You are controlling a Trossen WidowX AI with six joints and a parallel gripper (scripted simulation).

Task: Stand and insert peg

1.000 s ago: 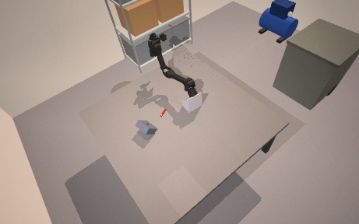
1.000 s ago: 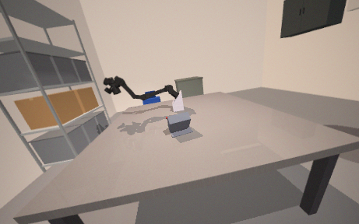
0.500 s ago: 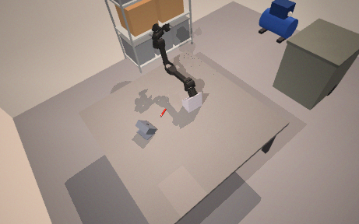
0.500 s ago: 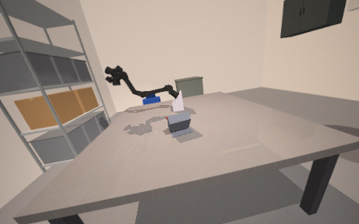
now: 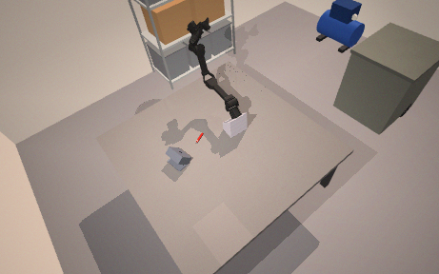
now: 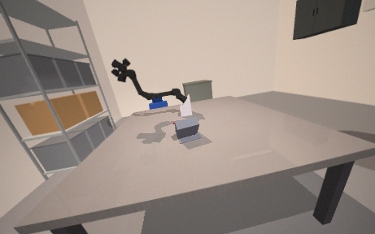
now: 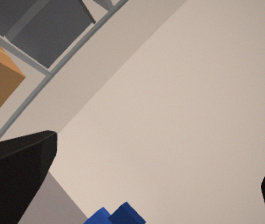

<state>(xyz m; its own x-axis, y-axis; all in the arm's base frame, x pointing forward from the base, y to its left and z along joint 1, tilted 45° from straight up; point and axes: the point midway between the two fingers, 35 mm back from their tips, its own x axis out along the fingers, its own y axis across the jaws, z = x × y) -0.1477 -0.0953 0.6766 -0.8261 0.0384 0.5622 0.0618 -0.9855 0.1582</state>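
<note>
Right now the red peg is 510 mm ahead of my gripper tip, 420 mm to the left of it and 530 mm below it. From my gripper tip the other things lie so: grey sloped panel 710 mm ahead, 470 mm to the left, 480 mm below.
</note>
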